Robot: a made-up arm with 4 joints. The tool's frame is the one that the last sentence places. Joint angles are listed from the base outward.
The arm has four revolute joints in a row. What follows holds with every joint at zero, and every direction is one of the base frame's. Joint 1 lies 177 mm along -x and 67 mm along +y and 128 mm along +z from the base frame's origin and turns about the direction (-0.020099, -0.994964, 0.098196), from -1.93 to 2.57 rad. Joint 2 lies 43 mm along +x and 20 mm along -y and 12 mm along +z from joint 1 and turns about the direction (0.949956, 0.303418, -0.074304), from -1.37 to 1.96 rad. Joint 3 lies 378 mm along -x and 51 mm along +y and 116 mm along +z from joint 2 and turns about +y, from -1.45 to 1.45 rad. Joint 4 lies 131 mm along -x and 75 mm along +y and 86 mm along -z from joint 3 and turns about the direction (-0.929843, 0.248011, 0.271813), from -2.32 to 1.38 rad. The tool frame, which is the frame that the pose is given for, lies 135 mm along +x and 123 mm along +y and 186 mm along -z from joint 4; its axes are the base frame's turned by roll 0, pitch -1.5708 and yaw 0 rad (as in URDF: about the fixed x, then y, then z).
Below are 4 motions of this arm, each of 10 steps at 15 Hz.
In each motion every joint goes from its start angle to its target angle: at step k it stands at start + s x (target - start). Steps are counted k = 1, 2, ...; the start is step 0. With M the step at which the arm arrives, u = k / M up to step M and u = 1 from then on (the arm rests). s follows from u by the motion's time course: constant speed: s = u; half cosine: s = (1 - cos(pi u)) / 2; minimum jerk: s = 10 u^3 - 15 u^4 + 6 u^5.
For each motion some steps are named. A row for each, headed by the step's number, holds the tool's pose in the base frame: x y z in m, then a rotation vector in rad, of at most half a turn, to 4 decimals.
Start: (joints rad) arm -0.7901 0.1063 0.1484 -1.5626
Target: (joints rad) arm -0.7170 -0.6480 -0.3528 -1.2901
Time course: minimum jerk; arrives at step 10
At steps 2, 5, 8, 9, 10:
2: -0.2260 0.2787 0.4087 0.0276 -0.9024 -1.6765
5: -0.3212 0.3227 0.3379 0.2408 -1.2679 -1.2230
8: -0.4116 0.3238 0.2419 0.4381 -1.5451 -0.7068
9: -0.4206 0.3211 0.2302 0.4591 -1.5703 -0.6461
10: -0.4222 0.3205 0.2282 0.4627 -1.5746 -0.6355

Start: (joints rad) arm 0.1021 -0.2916 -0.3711 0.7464
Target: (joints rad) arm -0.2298 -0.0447 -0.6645 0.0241
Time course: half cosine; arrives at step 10
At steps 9, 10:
9: -0.3553 0.2882 0.0604 -0.0685 -2.0107 0.0753
10: -0.3533 0.2917 0.0672 -0.0535 -2.0130 0.0532

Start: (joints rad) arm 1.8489 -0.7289 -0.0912 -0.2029
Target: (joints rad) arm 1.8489 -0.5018 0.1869 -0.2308
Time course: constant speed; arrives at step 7
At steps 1, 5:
1: 0.1877 0.1499 -0.0540 0.4651 2.4814 -0.1427
5: 0.1771 0.1812 -0.1102 0.3124 2.6991 -0.0800

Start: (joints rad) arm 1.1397 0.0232 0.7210 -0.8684
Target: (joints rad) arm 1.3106 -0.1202 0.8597 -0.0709
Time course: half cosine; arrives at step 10
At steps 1, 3, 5, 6, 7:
1: -0.3573 0.3065 -0.2148 0.7032 -2.0247 -0.6382
3: -0.3349 0.3047 -0.2585 0.5690 -2.0616 -0.4992
5: -0.2972 0.2902 -0.3259 0.3440 -2.0950 -0.2832
6: -0.2774 0.2771 -0.3588 0.2228 -2.0995 -0.1745
7: -0.2598 0.2624 -0.3865 0.1123 -2.0957 -0.0796

